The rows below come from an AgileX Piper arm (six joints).
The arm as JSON. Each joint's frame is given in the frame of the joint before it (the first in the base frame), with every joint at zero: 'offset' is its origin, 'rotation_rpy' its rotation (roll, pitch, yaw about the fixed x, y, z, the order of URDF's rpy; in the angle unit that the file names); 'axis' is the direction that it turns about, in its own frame. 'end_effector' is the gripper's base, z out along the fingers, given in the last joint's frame.
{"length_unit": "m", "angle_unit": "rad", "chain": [
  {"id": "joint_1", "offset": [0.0, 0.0, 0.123], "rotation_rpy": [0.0, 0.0, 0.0], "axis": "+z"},
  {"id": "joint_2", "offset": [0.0, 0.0, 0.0], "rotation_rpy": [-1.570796, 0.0, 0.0], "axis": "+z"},
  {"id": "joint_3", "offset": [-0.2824, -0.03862, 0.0], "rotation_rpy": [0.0, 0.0, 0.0], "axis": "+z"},
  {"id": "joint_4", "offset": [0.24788, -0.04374, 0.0], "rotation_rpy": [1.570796, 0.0, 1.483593], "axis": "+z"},
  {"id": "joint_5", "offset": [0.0, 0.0, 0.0], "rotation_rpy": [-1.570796, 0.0, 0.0], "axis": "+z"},
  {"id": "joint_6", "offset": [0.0, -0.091, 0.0], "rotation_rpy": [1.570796, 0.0, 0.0], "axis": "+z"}
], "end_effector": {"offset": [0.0, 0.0, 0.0], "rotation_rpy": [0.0, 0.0, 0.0]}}
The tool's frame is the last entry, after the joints.
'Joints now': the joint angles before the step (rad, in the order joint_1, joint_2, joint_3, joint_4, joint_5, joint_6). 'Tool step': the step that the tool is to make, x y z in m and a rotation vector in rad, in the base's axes. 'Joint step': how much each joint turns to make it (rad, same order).
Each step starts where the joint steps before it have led.
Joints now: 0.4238, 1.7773, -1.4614, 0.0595, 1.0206, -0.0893
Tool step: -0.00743, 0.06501, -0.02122, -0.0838, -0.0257, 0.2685
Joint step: 0.1684, 0.1095, -0.0755, -0.0595, -0.0134, -0.0905
